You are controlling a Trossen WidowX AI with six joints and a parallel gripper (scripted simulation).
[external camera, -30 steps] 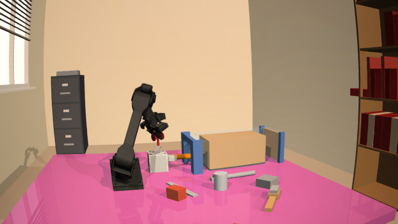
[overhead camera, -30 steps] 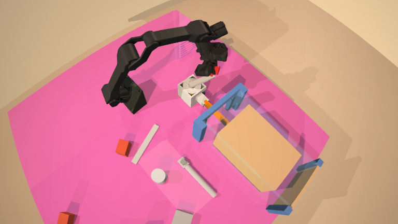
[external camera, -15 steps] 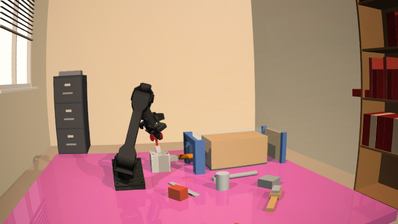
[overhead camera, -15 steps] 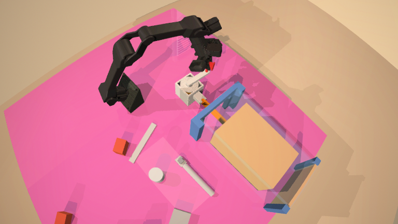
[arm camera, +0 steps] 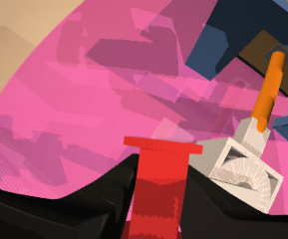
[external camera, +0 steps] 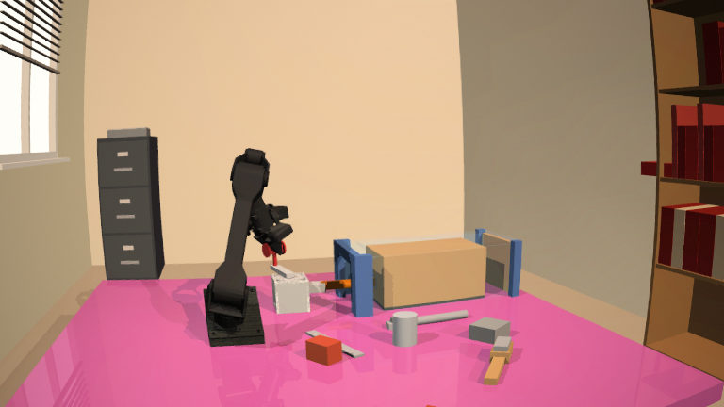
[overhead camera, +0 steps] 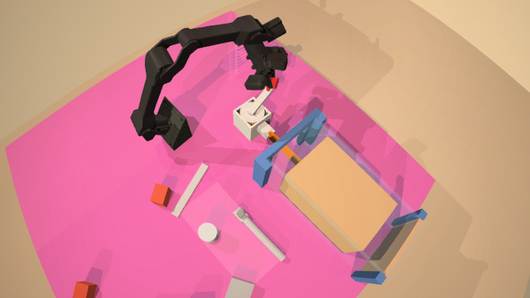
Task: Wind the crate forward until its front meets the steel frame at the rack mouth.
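My gripper tip is 4 cm to the left of the winch handle and 3 cm above it. From my gripper tip the other things lie so: blue steel frame 18 cm ahead, 9 cm to the right, 3 cm below; then winch 11 cm to the right, 10 cm below; then red knob 1 cm to the right, 1 cm behind.
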